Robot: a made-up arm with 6 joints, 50 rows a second.
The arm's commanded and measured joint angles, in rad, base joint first. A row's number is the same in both.
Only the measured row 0 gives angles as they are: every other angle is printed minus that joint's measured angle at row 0.
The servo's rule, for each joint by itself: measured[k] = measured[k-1] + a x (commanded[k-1-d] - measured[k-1]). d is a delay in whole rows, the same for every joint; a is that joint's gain. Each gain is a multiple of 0.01, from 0.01 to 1. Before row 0 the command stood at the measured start. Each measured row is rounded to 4 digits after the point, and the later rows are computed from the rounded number. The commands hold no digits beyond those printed.
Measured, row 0:
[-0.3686 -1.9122 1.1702 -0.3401 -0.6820 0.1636]
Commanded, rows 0 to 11:
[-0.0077 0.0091 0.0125 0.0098 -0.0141 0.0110]
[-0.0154 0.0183 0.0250 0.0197 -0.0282 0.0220]
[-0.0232 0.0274 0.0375 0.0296 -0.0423 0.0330]
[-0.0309 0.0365 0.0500 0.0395 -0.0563 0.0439]
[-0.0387 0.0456 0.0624 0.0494 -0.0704 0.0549]
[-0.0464 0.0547 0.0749 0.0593 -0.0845 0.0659]
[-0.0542 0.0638 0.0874 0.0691 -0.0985 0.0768]
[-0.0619 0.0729 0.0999 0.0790 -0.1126 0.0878]
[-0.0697 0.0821 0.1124 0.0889 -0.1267 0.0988]
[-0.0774 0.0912 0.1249 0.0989 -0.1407 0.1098]
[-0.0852 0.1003 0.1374 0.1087 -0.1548 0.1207]
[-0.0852 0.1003 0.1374 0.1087 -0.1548 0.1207]
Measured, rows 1 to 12:
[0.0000 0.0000 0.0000 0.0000 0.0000 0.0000]
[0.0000 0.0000 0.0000 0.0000 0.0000 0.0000]
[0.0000 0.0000 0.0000 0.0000 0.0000 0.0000]
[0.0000 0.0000 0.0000 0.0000 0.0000 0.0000]
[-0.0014 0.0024 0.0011 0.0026 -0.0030 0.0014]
[-0.0039 0.0065 0.0033 0.0072 -0.0083 0.0041]
[-0.0074 0.0119 0.0064 0.0132 -0.0154 0.0079]
[-0.0116 0.0183 0.0103 0.0203 -0.0240 0.0126]
[-0.0165 0.0254 0.0150 0.0282 -0.0337 0.0181]
[-0.0219 0.0330 0.0204 0.0366 -0.0444 0.0243]
[-0.0277 0.0410 0.0264 0.0454 -0.0558 0.0311]
[-0.0339 0.0493 0.0330 0.0545 -0.0677 0.0385]
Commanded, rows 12 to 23:
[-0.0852 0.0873 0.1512 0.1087 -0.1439 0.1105]
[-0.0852 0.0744 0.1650 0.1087 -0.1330 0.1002]
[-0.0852 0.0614 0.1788 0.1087 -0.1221 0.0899]
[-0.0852 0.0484 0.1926 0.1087 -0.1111 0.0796]
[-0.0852 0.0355 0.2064 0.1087 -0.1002 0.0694]
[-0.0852 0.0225 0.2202 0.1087 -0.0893 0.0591]
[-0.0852 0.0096 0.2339 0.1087 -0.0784 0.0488]
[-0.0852 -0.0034 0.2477 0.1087 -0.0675 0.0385]
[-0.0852 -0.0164 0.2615 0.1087 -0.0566 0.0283]
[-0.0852 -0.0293 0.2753 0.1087 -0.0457 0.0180]
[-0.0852 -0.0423 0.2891 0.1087 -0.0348 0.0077]
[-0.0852 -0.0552 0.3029 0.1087 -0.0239 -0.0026]
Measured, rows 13 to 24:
[-0.0403 0.0578 0.0401 0.0638 -0.0801 0.0463]
[-0.0470 0.0665 0.0477 0.0733 -0.0928 0.0546]
[-0.0539 0.0753 0.0558 0.0829 -0.1058 0.0632]
[-0.0595 0.0818 0.0631 0.0899 -0.1161 0.0707]
[-0.0641 0.0832 0.0710 0.0950 -0.1219 0.0759]
[-0.0679 0.0809 0.0795 0.0987 -0.1242 0.0791]
[-0.0710 0.0758 0.0884 0.1014 -0.1238 0.0805]
[-0.0736 0.0687 0.0978 0.1034 -0.1211 0.0804]
[-0.0757 0.0601 0.1076 0.1048 -0.1167 0.0790]
[-0.0774 0.0503 0.1177 0.1059 -0.1109 0.0764]
[-0.0788 0.0397 0.1282 0.1067 -0.1041 0.0728]
[-0.0800 0.0285 0.1390 0.1072 -0.0964 0.0683]

